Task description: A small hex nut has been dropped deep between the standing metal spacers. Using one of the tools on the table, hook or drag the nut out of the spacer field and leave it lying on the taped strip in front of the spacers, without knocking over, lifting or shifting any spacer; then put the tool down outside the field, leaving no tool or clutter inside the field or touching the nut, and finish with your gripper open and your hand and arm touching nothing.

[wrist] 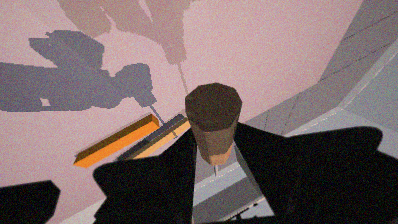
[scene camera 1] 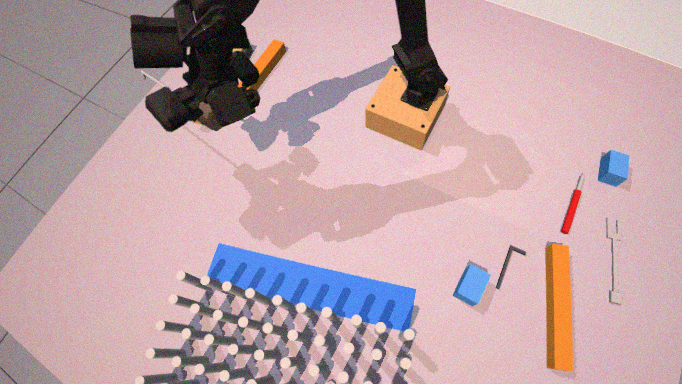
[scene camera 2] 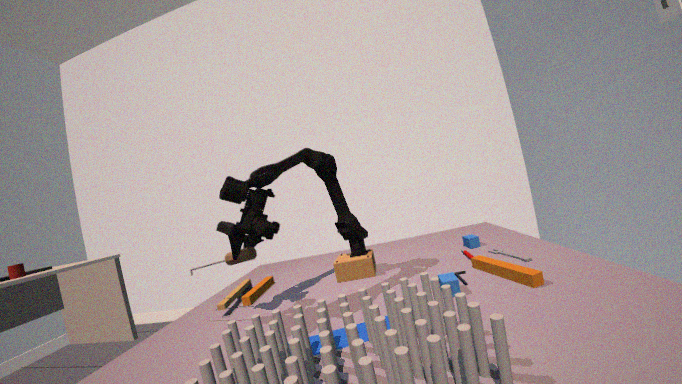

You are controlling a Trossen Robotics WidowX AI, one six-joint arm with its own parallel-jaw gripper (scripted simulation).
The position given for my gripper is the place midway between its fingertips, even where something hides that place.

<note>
In view: my gripper (scene camera 1: pixel 202 114), a long orange bar (scene camera 1: pixel 559 341), a blue cube (scene camera 1: pixel 614 167), a blue cube (scene camera 1: pixel 471 286), a long orange bar (scene camera 1: pixel 275 51) and a blue taped strip (scene camera 1: pixel 375 301).
My gripper is seen too in the wrist view (wrist: pixel 212 127) and in scene camera 2 (scene camera 2: pixel 239 259).
</note>
